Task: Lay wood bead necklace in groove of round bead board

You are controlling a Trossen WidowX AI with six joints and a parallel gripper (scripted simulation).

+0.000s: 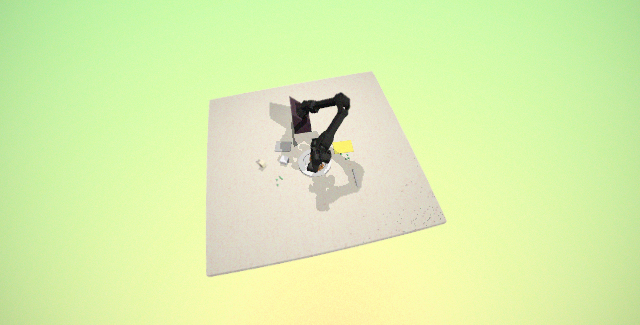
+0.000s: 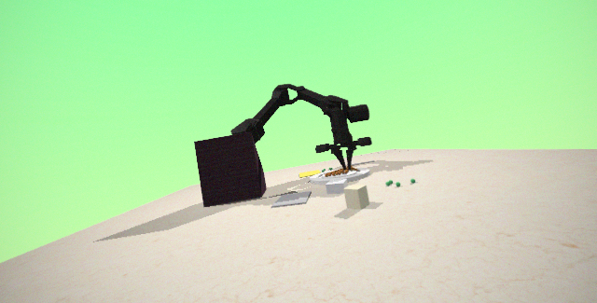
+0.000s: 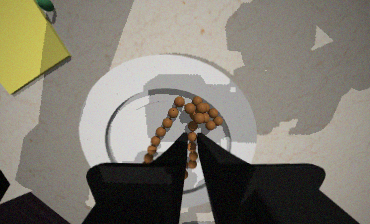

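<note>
Right now the round white bead board is 3 cm behind my gripper tip, 1 cm to the right of it and 1 cm below it. Round my gripper tip: thin white strip 21 cm to the left, 12 cm ahead, 1 cm below; then yellow card 18 cm to the left, 12 cm behind, 2 cm below; then grey flat plate 19 cm to the right, 19 cm behind, 2 cm below.
</note>
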